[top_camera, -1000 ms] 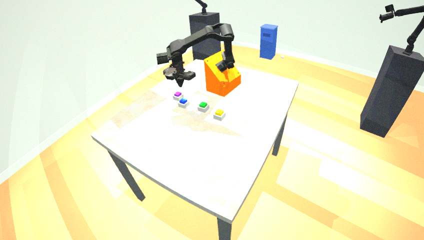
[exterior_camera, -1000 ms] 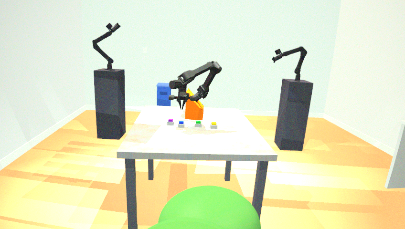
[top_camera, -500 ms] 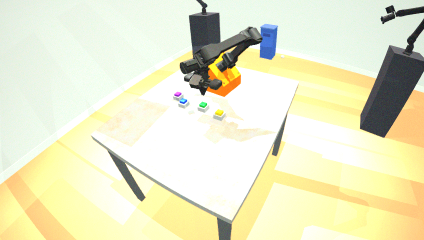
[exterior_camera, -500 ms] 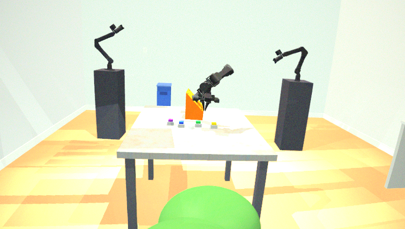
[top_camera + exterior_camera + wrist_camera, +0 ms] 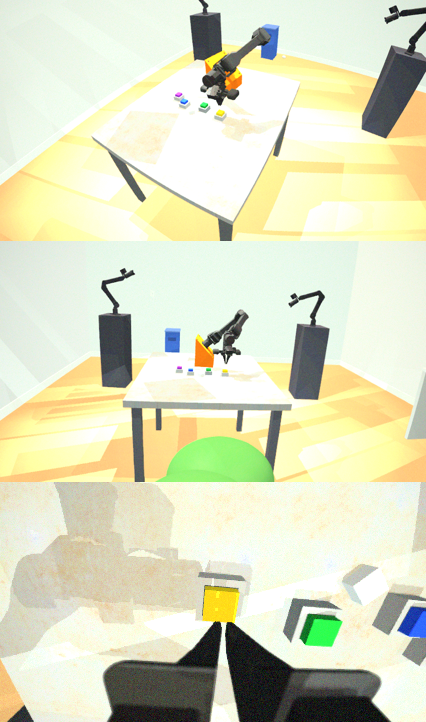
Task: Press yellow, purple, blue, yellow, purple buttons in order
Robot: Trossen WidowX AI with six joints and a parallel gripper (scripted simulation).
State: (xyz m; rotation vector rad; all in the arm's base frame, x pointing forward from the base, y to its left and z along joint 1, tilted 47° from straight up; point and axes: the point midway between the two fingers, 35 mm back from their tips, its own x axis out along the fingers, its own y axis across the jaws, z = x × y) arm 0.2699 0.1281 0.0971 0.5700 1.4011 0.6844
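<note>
The yellow button is 5 cm below my gripper tip. Also, from my gripper tip: blue button 1 cm ahead, 24 cm to the right, 5 cm below; then white block 4 cm ahead, 17 cm to the right, 7 cm below; then green button 2 cm behind, 12 cm to the right, 5 cm below.
</note>
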